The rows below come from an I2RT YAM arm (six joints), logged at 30 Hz.
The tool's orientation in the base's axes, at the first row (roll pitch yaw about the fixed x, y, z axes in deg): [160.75 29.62 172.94]
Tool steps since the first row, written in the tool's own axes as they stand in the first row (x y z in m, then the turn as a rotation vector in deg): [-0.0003 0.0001 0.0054 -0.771 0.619 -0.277]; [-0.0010 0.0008 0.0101 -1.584 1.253 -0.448]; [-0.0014 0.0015 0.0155 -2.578 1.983 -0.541]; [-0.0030 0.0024 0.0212 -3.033 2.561 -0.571]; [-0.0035 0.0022 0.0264 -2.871 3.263 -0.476]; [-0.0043 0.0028 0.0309 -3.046 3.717 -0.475]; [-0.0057 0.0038 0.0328 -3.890 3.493 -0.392]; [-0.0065 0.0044 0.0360 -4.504 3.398 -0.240]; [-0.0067 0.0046 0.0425 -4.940 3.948 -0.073]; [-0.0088 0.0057 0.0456 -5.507 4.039 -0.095]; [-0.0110 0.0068 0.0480 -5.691 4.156 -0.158]
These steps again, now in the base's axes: [0.0030 0.0015 -0.0043 0.497 0.435 0.786]; [0.0059 0.0034 -0.0076 1.084 0.909 1.510]; [0.0089 0.0055 -0.0116 1.861 1.476 2.287]; [0.0132 0.0077 -0.0152 2.212 1.973 2.702]; [0.0162 0.0089 -0.0193 2.088 2.687 2.745]; [0.0191 0.0106 -0.0224 2.219 3.103 2.961]; [0.0213 0.0119 -0.0230 2.999 2.821 3.245]; [0.0235 0.0132 -0.0251 3.610 2.706 3.397]; [0.0270 0.0152 -0.0303 4.045 3.231 3.633]; [0.0303 0.0168 -0.0314 4.519 3.251 3.957]; [0.0334 0.0183 -0.0320 4.640 3.326 4.134]
